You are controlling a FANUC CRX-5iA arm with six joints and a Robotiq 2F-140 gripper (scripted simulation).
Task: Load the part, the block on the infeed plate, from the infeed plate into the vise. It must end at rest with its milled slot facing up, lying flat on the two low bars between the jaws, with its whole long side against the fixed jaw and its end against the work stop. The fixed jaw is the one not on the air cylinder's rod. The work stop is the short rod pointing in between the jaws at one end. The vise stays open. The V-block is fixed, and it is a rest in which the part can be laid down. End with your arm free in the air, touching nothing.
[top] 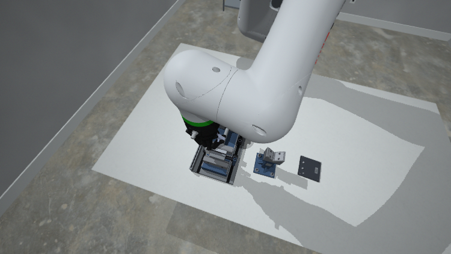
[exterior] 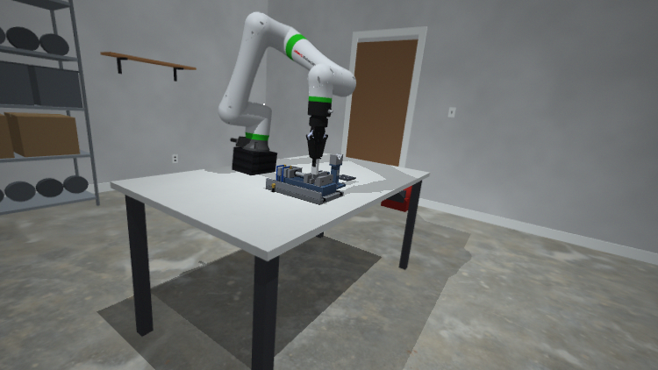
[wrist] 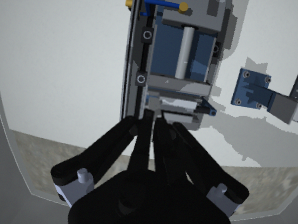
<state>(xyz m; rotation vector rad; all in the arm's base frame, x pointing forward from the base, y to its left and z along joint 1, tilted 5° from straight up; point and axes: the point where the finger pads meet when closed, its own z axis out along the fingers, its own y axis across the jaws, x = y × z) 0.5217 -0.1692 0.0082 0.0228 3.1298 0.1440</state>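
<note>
My hand is 4 cm to the right of the part and 4 cm above it. Also, from my hand: air cylinder rod: 9 cm behind, 6 cm below, 4 cm to the left; then vise: 10 cm below, 7 cm behind, 4 cm to the left; then air cylinder: 17 cm behind, 6 cm below, 4 cm to the left.
</note>
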